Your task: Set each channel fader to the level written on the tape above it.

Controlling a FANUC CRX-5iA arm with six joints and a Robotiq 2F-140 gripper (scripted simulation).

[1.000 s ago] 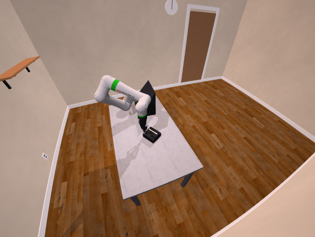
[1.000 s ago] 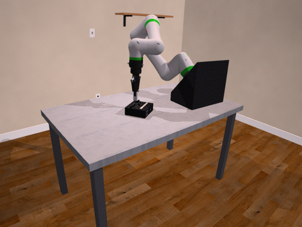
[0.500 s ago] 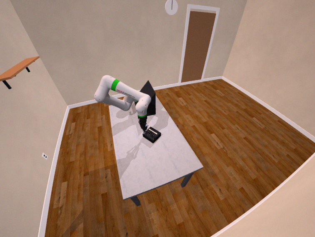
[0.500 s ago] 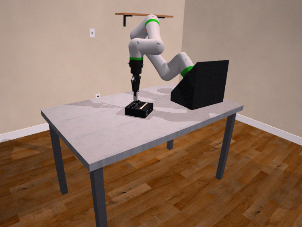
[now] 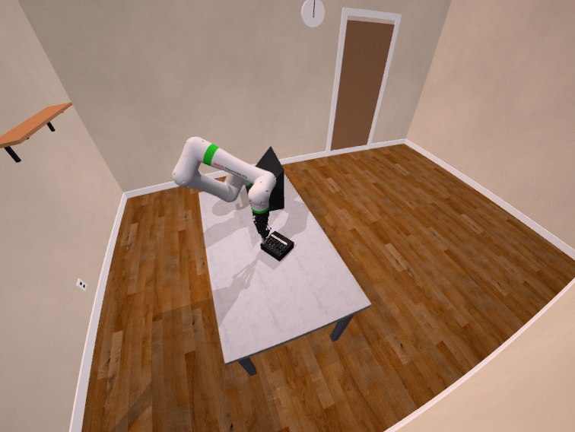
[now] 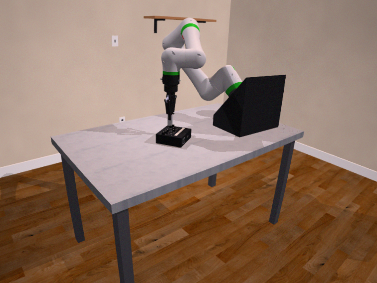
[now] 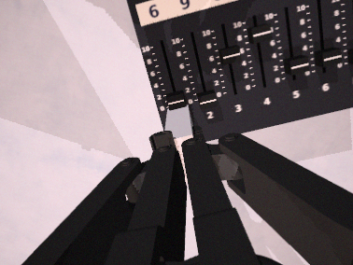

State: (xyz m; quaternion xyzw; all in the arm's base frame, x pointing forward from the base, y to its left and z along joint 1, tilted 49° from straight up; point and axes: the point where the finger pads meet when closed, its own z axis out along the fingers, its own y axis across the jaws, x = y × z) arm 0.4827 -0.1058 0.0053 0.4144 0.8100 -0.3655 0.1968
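The master fader cap is 10 cm ahead of my hand, 9 cm to the left of it and 3 cm below it. Round my hand: channel 1 fader cap: 3 cm below, 2 cm to the left, 1 cm behind.
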